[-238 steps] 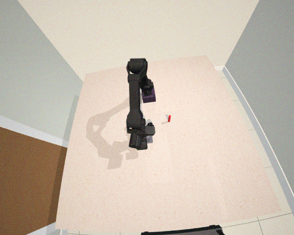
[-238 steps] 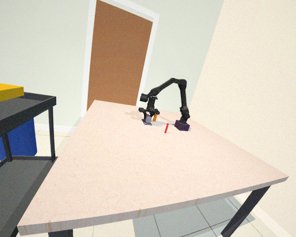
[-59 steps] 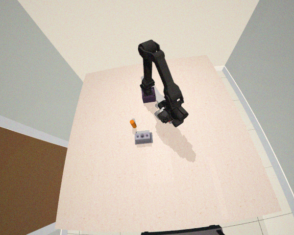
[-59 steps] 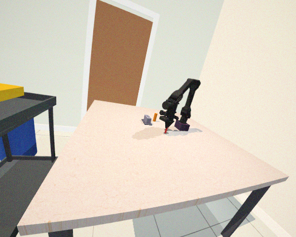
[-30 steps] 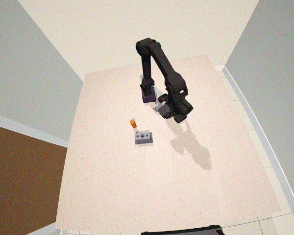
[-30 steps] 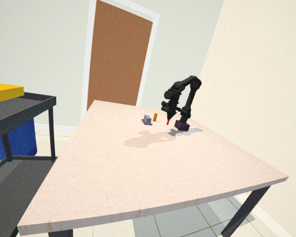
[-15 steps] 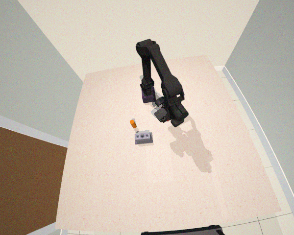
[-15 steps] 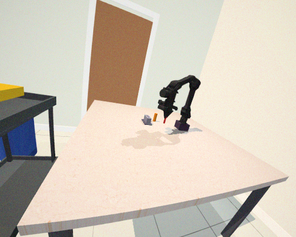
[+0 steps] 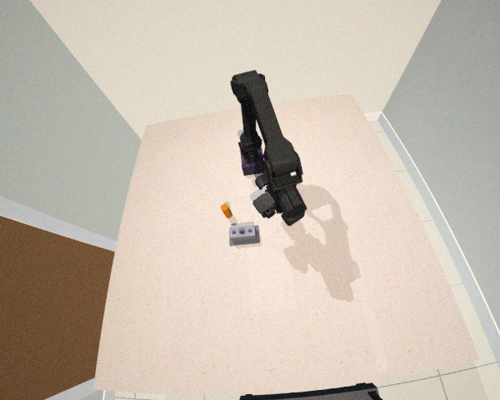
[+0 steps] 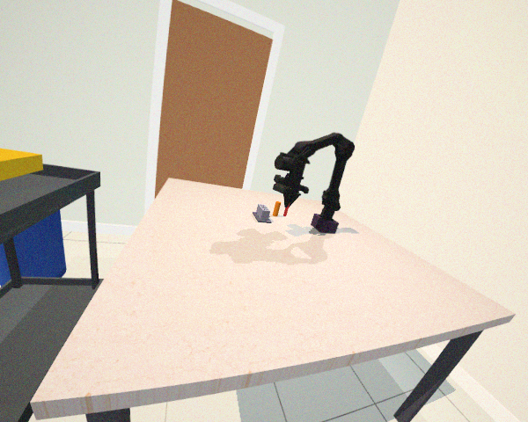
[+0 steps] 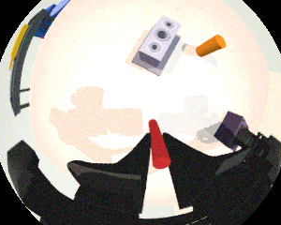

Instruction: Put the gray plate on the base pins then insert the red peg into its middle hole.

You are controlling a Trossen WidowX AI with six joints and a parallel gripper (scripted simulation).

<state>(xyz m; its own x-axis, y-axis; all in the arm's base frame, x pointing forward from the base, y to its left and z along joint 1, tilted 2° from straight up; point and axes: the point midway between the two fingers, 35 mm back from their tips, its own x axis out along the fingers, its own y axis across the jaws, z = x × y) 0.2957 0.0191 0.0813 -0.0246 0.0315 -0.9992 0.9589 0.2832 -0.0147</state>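
The gray plate is 20 mm ahead of my gripper tip, 150 mm to the right of it and 70 mm below it. From my gripper tip the other things lie so: red peg: right at my gripper tip; orange cylinder: 80 mm behind, 190 mm to the right, 80 mm below; gray base: 20 mm ahead, 150 mm to the right, 110 mm below.
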